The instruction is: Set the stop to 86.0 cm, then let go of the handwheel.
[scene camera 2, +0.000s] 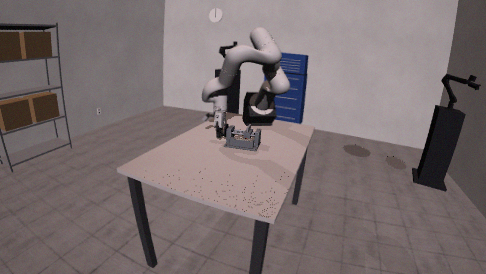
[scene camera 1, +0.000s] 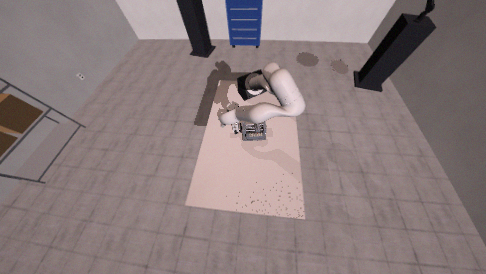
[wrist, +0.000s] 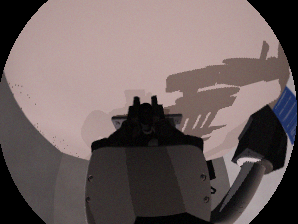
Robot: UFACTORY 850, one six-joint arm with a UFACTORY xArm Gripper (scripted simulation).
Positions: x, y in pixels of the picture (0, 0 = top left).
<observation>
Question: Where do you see a grey stop fixture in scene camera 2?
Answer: At 231, 142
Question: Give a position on a grey stop fixture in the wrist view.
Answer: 175, 119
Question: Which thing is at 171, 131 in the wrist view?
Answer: The gripper.
</observation>
